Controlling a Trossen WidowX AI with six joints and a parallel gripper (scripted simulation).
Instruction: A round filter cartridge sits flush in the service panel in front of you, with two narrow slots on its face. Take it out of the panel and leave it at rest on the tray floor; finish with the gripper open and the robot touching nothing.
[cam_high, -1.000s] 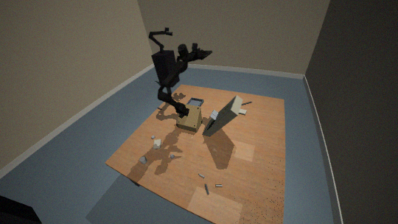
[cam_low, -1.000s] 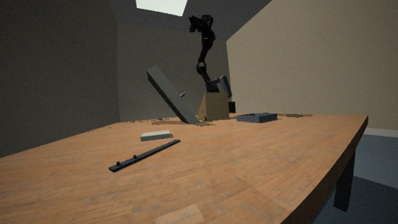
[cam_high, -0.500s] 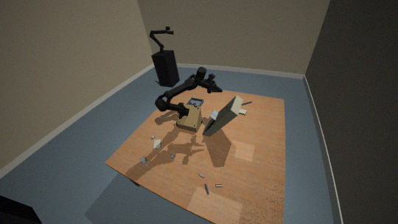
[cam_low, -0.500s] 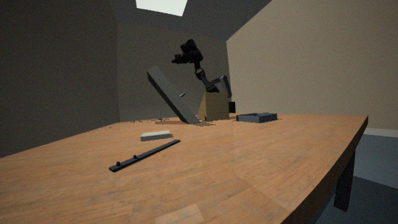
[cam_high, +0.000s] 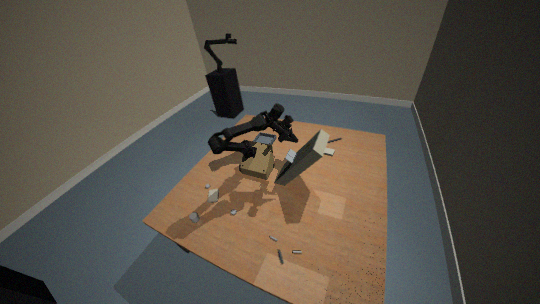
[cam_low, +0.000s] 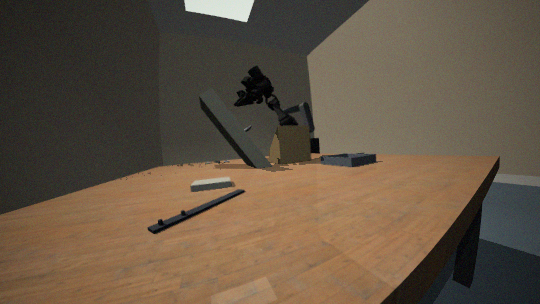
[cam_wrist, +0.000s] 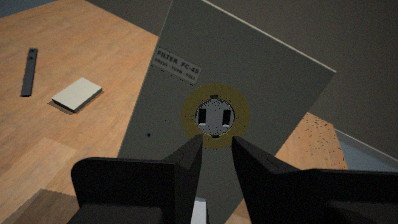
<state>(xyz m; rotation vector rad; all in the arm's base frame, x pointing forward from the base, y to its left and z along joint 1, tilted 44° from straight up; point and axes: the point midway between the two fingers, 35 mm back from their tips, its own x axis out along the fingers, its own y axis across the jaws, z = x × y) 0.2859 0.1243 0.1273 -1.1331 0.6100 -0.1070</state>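
Right now my gripper tip is 60 mm short of the round grey filter cartridge and 50 mm above it. Also, from my gripper tip: shallow grey tray 380 mm behind, 280 mm to the left, 280 mm below; grey service panel 120 mm below, 20 mm ahead.
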